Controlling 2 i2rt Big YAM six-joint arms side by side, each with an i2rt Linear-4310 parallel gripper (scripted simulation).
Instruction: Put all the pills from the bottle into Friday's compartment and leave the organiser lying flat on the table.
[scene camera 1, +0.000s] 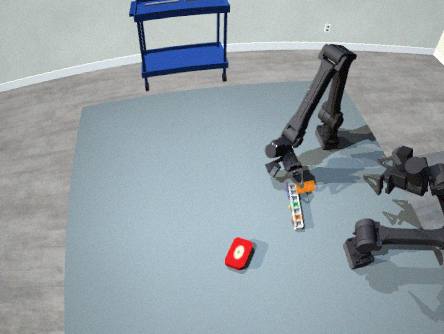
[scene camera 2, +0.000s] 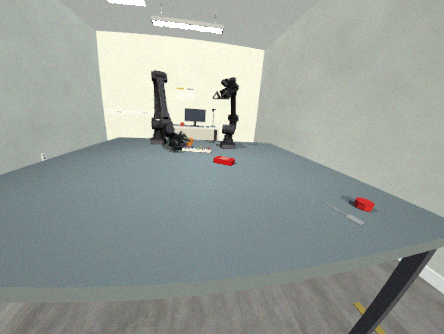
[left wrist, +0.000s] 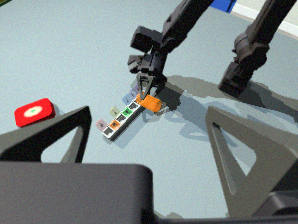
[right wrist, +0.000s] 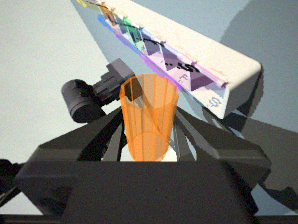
Labels:
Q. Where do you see my right gripper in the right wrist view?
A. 148, 112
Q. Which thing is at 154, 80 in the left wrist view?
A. My right gripper.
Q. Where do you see my left gripper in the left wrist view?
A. At 148, 112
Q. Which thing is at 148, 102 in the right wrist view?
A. An orange see-through bottle.

